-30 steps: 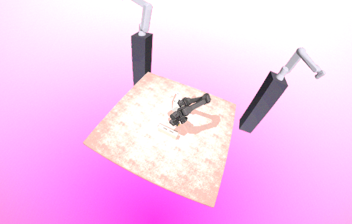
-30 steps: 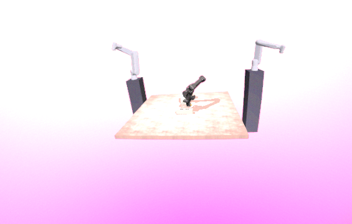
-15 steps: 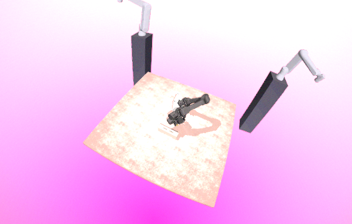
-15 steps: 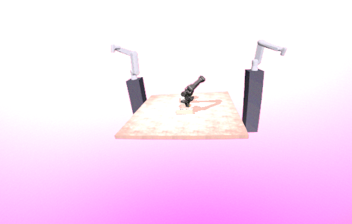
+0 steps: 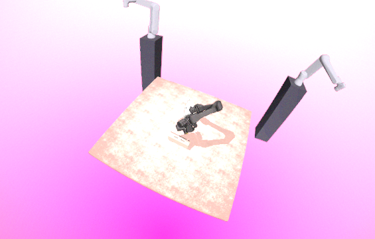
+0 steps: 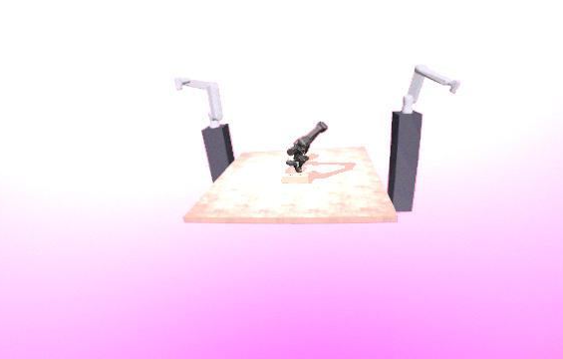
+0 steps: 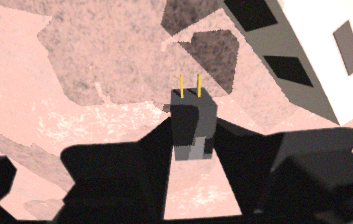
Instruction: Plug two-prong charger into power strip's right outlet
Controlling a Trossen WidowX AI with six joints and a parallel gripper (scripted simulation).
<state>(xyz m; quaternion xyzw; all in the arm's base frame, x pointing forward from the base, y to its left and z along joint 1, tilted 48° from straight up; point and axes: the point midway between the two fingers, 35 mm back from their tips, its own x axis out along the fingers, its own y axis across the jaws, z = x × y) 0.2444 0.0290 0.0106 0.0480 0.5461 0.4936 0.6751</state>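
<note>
The grey charger is 10 mm ahead of my gripper tip, 10 mm to the left of it and 10 mm above it.
</note>
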